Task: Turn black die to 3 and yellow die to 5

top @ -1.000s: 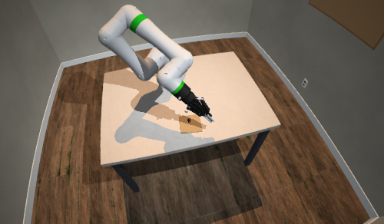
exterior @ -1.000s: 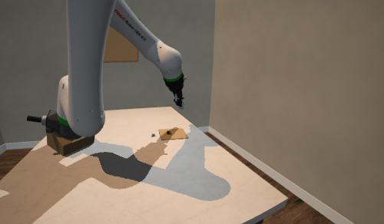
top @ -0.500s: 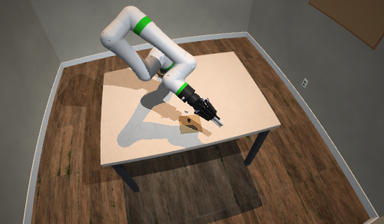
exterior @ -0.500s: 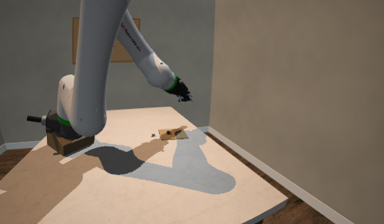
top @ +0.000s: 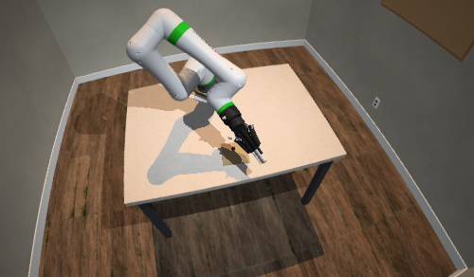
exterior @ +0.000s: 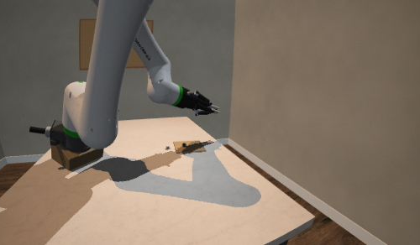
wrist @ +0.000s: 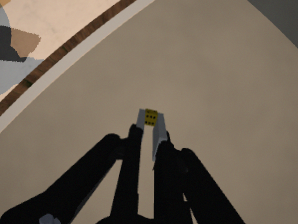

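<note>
The yellow die is 20 mm ahead of my hand, 10 mm to the left of it and 10 mm below it. Also, from my hand: tan mat (170 mm behind, 160 mm below, 50 mm to the right); white die (270 mm behind, 160 mm below, 30 mm to the right); black die (190 mm behind, 150 mm below, 50 mm to the right).
</note>
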